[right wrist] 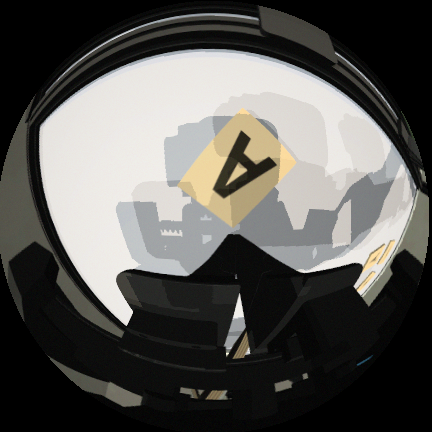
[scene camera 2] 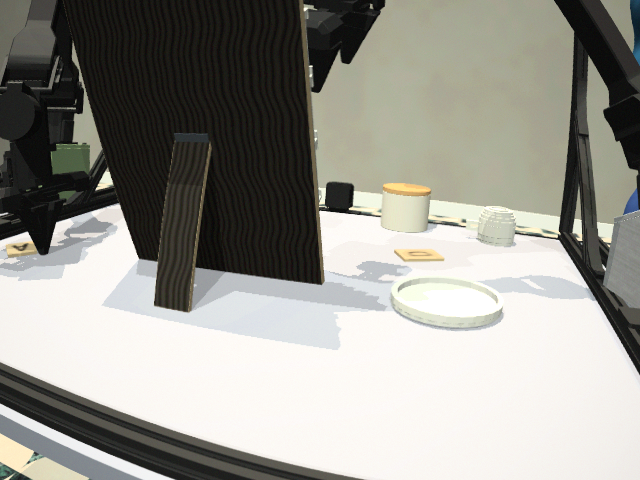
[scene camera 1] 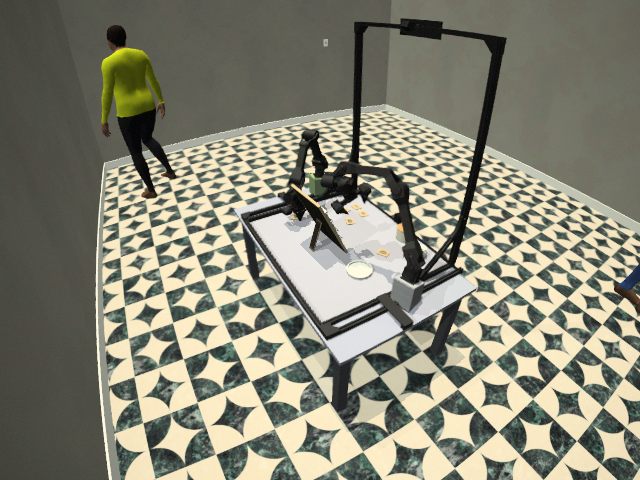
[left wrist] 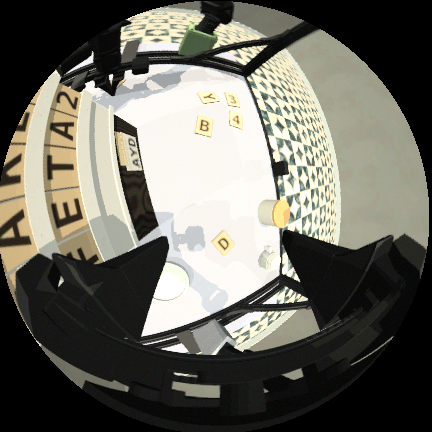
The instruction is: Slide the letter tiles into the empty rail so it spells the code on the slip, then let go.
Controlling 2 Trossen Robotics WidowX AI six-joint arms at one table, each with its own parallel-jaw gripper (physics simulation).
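Places are measured from the left arm's base along level axes (x ahead, y left, z up), in metres.
Pixels of known places: left gripper, fingertip midpoint: (scene camera 2: 331,76) (scene camera 1: 356,208) (left wrist: 226,239); right gripper, fingertip midpoint: (right wrist: 232,239) (scene camera 2: 44,254) (scene camera 1: 300,220) (left wrist: 113,94); left arm's base at its link origin: (scene camera 1: 409,279) (left wrist: 223,351); right arm's base at its link origin: (scene camera 2: 56,143) (scene camera 1: 319,175) (left wrist: 203,29).
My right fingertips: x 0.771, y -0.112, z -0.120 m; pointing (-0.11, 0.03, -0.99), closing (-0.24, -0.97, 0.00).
Observation:
Ahead of a thing's pixels: the offset from my right fingertips to its top centre.
Loose letter tiles lie flat: A @(dz +0.004, dx +0.047, dy -0.011 m) (right wrist: 237,167) (scene camera 2: 19,249), B @(dz +0.004, dx -0.208, dy -0.184 m) (left wrist: 204,126), Y @(dz +0.004, dx -0.114, dy -0.247 m) (left wrist: 208,97), 3 (left wrist: 231,99), 4 (left wrist: 235,120) and D @(dz +0.004, dx -0.509, dy -0.085 m) (left wrist: 223,243) (scene camera 2: 419,254) (scene camera 1: 383,252). The slip @(dz +0.065, dx -0.215, dy +0.010 m) (left wrist: 133,152) shows "AYD"; any rest is hidden. An empty rail @(dz +0.161, dx -0.250, dy +0.059 m) (left wrist: 102,172) runs along the board below a row of tiles. My right gripper (right wrist: 232,239) (scene camera 2: 45,250) is shut and empty, low beside the A tile. My left gripper (left wrist: 226,239) (scene camera 2: 332,76) is open and empty, high in front of the board.
The propped board (scene camera 2: 222,103) (scene camera 1: 317,214) hides part of the table in scene camera 2. A round white dish @(dz +0.015, dx -0.506, dy +0.101 m) (scene camera 2: 447,310) (scene camera 1: 359,269), an orange-lidded jar @(dz +0.068, dx -0.515, dy -0.261 m) (scene camera 2: 405,209) (left wrist: 272,213) and a small ribbed white object @(dz +0.055, dx -0.650, dy -0.196 m) (scene camera 2: 496,225) stand at the right.

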